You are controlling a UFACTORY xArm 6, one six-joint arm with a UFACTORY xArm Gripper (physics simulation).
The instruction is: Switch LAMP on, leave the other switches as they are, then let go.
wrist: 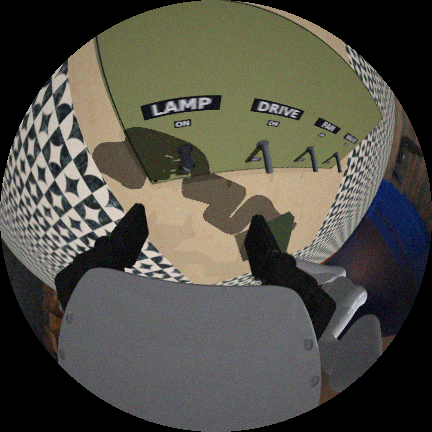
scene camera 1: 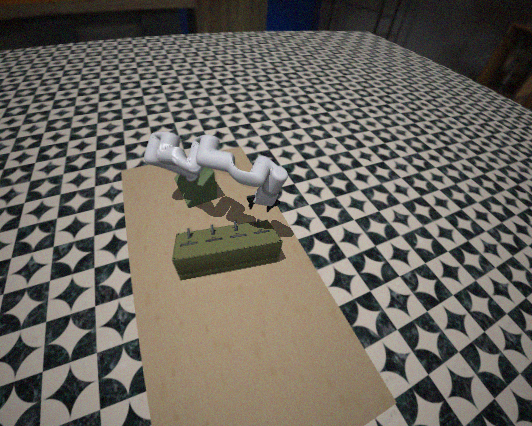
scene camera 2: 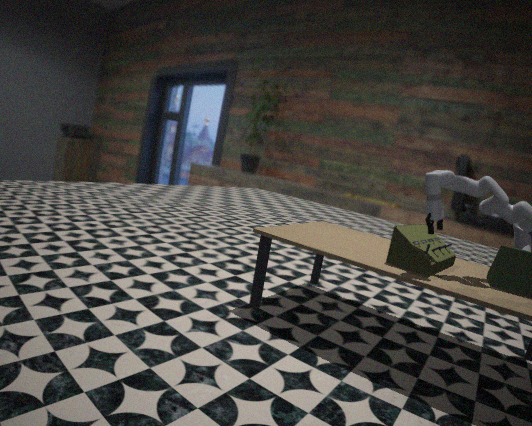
I see my gripper (wrist: 196, 223) and an olive-green switch box (wrist: 221, 87).
